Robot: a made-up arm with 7 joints.
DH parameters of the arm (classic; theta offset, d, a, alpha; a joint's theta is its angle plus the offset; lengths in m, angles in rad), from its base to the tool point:
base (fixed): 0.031 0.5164 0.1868 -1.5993
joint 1: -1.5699 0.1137 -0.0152 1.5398
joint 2: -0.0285 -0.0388 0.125 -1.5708
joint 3: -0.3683 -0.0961 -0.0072 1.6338
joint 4: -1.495 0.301 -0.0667 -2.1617
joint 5: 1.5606 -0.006 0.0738 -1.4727
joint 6: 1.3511 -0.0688 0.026 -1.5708
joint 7: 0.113 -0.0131 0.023 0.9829
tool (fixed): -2.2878 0.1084 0 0
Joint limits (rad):
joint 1: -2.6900..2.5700
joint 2: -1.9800..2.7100
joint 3: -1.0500..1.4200
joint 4: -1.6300..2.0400
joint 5: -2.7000..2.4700
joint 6: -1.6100..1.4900
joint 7: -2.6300..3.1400
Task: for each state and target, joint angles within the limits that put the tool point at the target. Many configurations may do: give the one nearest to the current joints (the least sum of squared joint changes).
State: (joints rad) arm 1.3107 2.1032 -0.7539 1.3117 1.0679 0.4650 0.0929
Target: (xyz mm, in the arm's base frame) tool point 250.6 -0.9 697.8
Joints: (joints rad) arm 1.0270 1.9756 -0.4518 1.1474 1.0763 0.6399 -0.0904
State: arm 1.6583 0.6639 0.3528 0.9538 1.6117 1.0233 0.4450
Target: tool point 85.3 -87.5 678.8
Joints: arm 1.3860 0.5295 -0.2946 1.0335 1.6246 0.6290 0.6238
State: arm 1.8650 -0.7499 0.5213 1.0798 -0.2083 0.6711 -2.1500
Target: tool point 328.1 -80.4 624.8
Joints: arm 2.0653 -0.6780 0.6436 1.0919 -0.0247 0.8359 -2.0930
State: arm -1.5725 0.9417 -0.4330 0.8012 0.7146 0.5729 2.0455
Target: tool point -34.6 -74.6 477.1
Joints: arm -1.0631 1.2110 -0.3779 1.0404 0.5851 0.2923 1.9131
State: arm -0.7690 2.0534 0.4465 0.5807 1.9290 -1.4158 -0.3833
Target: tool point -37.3 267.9 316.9
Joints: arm -0.6956 1.9710 0.6371 0.5139 1.8221 -0.9198 -1.1612
